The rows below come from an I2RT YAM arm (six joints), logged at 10 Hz.
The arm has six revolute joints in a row. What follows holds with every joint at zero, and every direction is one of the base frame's. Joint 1 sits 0.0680 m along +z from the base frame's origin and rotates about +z. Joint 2 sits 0.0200 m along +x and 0.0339 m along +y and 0.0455 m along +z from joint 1 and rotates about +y. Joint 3 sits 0.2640 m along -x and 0.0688 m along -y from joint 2 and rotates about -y. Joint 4 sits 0.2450 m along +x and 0.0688 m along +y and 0.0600 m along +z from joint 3 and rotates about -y. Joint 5 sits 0.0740 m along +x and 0.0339 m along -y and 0.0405 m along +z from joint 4 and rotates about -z. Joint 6 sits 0.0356 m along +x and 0.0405 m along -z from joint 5 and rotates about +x. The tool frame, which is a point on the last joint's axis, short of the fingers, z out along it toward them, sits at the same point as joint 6; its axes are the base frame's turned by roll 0.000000, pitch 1.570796 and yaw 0.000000 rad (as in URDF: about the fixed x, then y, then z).
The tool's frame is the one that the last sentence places.
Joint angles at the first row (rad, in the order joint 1, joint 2, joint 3, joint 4, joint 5, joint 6):
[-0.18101, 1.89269, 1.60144, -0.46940, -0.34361, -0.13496]
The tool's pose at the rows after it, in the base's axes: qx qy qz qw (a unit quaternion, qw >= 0); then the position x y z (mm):
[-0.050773, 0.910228, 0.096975, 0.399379, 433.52, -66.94, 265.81]
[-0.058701, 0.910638, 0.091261, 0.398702, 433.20, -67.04, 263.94]
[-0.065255, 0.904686, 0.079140, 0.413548, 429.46, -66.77, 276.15]
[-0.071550, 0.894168, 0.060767, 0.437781, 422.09, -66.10, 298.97]
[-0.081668, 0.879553, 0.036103, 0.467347, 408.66, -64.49, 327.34]
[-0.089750, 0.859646, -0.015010, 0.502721, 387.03, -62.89, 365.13]
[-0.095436, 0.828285, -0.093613, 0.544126, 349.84, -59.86, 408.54]
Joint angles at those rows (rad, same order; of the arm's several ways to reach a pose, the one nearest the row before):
[-0.18101, 1.92196, 1.60303, -0.46329, -0.34975, -0.14570]
[-0.18102, 1.92210, 1.59691, -0.46022, -0.34515, -0.16561]
[-0.18101, 1.89455, 1.59837, -0.45558, -0.33290, -0.17943]
[-0.18100, 1.84705, 1.60911, -0.45710, -0.31297, -0.19323]
[-0.18100, 1.77808, 1.61218, -0.45865, -0.28847, -0.21774]
[-0.18101, 1.68457, 1.62135, -0.46784, -0.22127, -0.26207]
[-0.18101, 1.54513, 1.60312, -0.46182, -0.11536, -0.33424]

